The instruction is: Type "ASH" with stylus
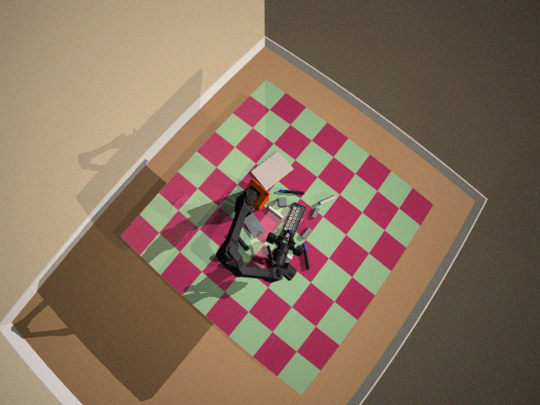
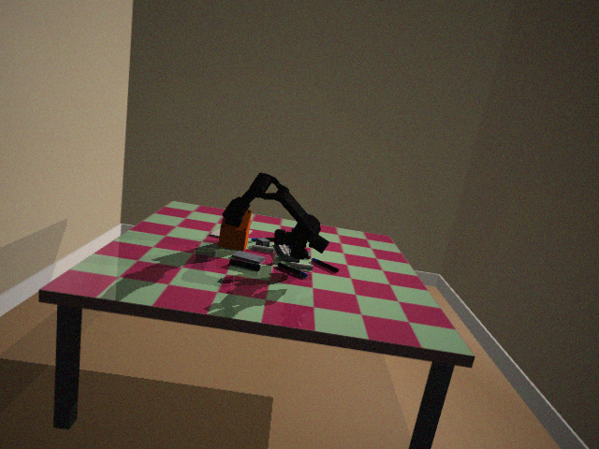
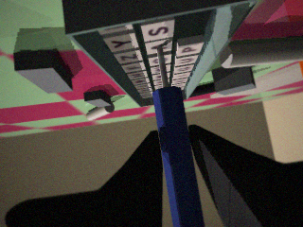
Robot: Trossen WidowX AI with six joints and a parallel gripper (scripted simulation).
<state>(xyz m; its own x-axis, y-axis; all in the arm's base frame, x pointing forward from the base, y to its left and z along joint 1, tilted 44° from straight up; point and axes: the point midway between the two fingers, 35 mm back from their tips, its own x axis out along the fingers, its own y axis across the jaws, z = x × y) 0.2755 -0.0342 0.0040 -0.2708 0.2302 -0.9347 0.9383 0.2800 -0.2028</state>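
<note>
Now: gripper tip 10 mm above the blue stylus. The rest, counted from my gripper tip: thin grey tip: 50 mm below; A key: 60 mm below; H key: 50 mm to the left, 60 mm below.
</note>
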